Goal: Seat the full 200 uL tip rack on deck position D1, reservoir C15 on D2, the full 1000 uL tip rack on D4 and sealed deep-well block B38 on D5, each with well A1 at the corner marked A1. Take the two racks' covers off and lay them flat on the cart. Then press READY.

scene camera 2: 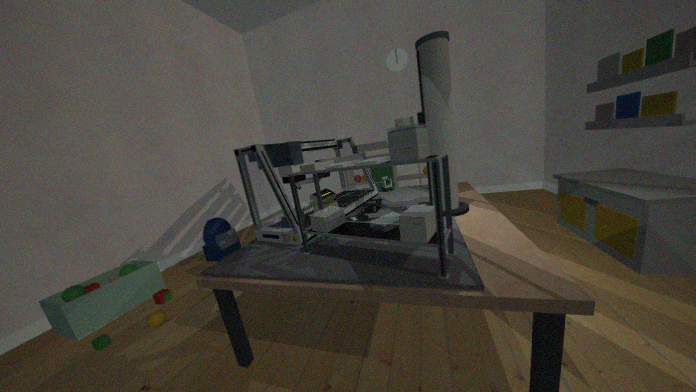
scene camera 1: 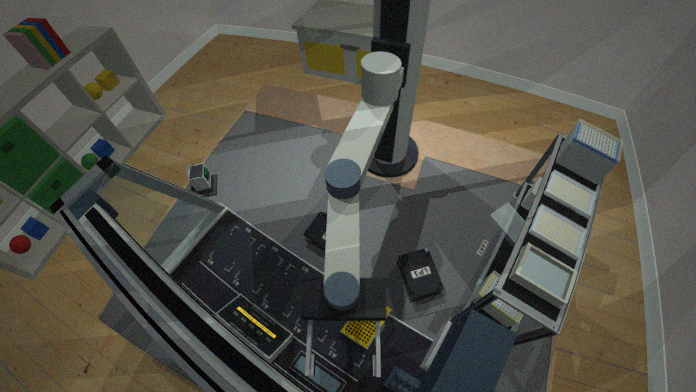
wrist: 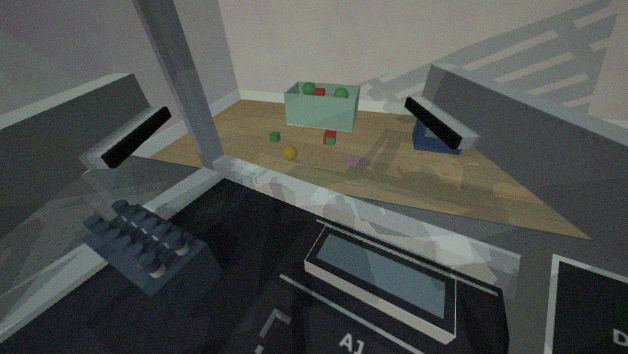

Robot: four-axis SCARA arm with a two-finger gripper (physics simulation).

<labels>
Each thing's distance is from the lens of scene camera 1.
reservoir [scene camera 1: 534,269]: 74 cm
</labels>
